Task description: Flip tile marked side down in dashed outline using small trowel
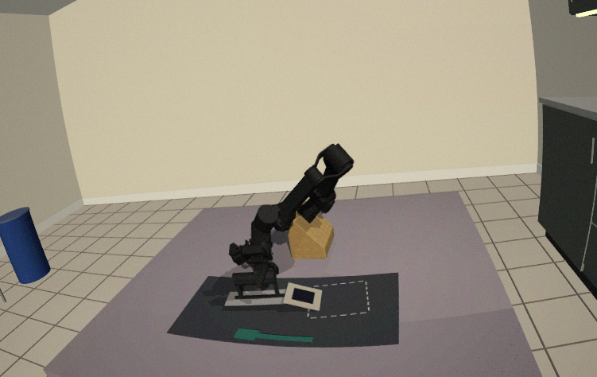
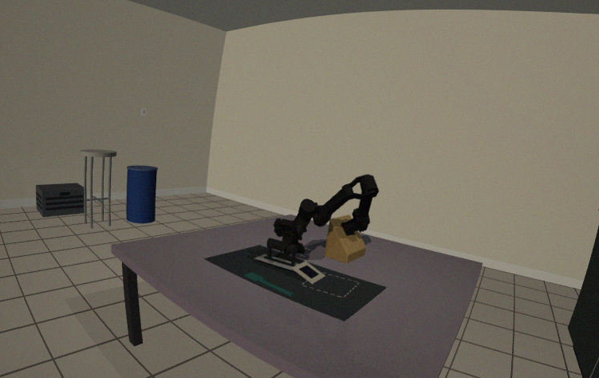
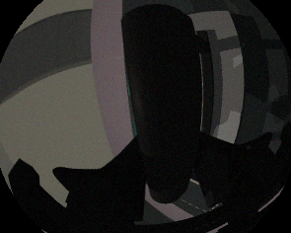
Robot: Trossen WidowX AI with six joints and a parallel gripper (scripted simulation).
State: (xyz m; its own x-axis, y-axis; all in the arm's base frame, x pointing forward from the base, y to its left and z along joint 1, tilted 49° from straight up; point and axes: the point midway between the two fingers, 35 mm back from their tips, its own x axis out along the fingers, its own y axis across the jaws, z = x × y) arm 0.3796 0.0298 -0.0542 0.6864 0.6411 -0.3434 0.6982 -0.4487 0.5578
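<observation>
Right now my gripper tip is 10 cm to the right of the tile, 5 cm past it and 5 cm above it. Also, from my gripper tip: green flat marking: 13 cm ahead, 7 cm below, 5 cm to the left; then dark mat: 9 cm below, 6 cm to the left, 1 cm behind; then trowel: 3 cm behind, 1 cm below.
</observation>
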